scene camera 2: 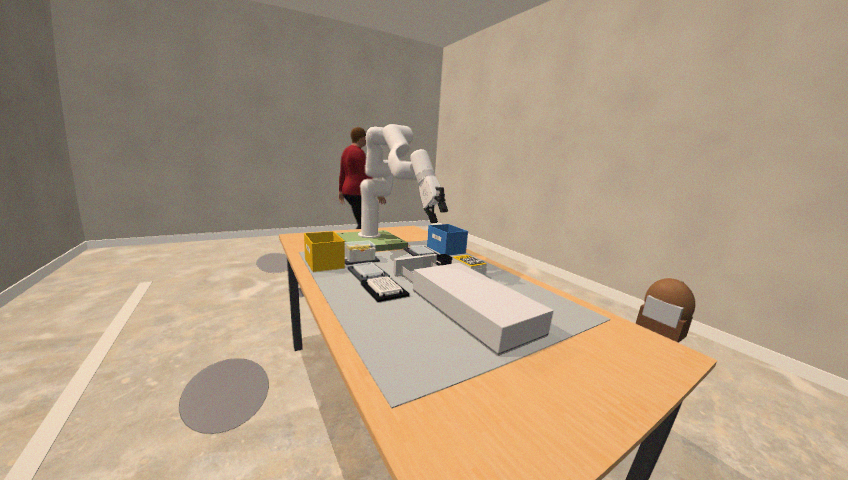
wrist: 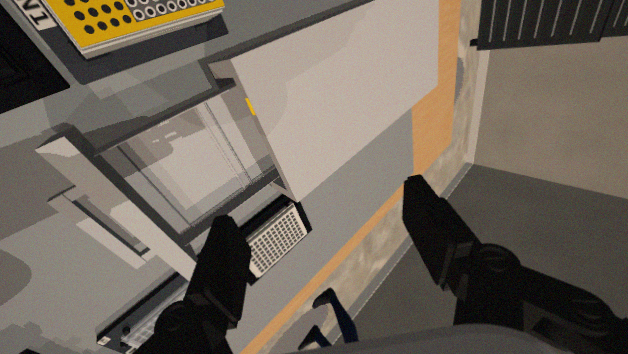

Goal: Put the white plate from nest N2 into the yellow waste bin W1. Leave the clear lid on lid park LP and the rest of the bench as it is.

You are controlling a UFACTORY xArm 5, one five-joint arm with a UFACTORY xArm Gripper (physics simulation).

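Places are measured from the arm's base along level axes (x ahead, y left, z up), in metres.
Pixels of known places: gripper, fingertip midpoint: (scene camera 2: 439,217) (wrist: 320,215); arm's base at its link origin: (scene camera 2: 369,235).
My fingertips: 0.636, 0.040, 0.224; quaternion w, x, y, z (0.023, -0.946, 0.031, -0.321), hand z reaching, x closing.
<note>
For each thing: its top centre in the pictures, then the offset to it from my fingertips, as dx, dy, dz. "spot": a spot on its surface instead.
- white plate with dark wells, top centre: (wrist: 276,242) (scene camera 2: 384,283) +0.019, -0.226, -0.227
- yellow waste bin at its top centre: (scene camera 2: 323,236) -0.337, -0.361, -0.134
- extended tray with a white front panel, surface spot: (scene camera 2: 414,262) spot: -0.088, -0.047, -0.203
- yellow-topped plate at its top centre: (scene camera 2: 469,259) +0.019, +0.153, -0.177
- blue bin at its top centre: (scene camera 2: 447,228) -0.341, +0.285, -0.134
- clear box at its top centre: (scene camera 2: 360,243) -0.335, -0.198, -0.176
A white plate with dark wells (scene camera 2: 385,286) (wrist: 278,242) sits flat in a black nest beside the long white box; the nest's label is not readable. A clear, flat lid-like piece (scene camera 2: 369,270) lies on a dark holder next to it. The yellow waste bin (scene camera 2: 324,252) stands at the table's left side; it does not show in the wrist view. My gripper (scene camera 2: 437,214) (wrist: 320,215) is open and empty. It hangs tilted, high above the bench near the blue bin in the scene view, apart from the plate.
The long white box (scene camera 2: 476,300) (wrist: 340,95) has an extended tray with a white front panel (scene camera 2: 414,262). A yellow-topped plate (scene camera 2: 470,260) (wrist: 107,22) sits near the blue bin (scene camera 2: 447,239). A clear box (scene camera 2: 360,251) stands beside the yellow bin. A person (scene camera 2: 352,172) stands behind the arm.
</note>
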